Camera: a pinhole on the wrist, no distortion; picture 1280 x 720 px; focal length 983.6 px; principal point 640.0 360.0 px. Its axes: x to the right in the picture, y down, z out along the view. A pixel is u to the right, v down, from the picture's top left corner.
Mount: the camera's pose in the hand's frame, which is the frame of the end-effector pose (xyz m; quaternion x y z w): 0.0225 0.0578 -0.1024 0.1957 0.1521 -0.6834 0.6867
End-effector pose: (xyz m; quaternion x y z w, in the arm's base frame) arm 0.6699 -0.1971 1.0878 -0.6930 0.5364 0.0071 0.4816
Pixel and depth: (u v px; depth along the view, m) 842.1 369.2 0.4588
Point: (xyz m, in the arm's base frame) 0.9830 -0.0356 1.1109
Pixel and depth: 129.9 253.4 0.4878
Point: 0.8310 0.1507 0.8523
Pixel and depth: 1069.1 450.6 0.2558
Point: 0.8415 -0.1805 1.1399
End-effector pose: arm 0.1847 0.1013 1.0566 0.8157 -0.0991 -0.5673 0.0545
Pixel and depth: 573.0 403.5 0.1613
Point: 0.1505 0.1072 1.0208
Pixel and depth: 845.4 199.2 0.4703
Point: -0.0592 0.3707 0.9883
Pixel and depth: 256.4 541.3 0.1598
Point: 0.1302 0.0585 1.0018
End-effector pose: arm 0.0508 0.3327 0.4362 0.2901 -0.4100 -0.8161 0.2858
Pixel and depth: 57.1 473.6 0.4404
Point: -0.2511 0.4715 0.6940
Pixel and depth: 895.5 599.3 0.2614
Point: -0.0960 0.3952 0.3616
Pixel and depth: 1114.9 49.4 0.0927
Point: 0.0838 0.3311 0.3958
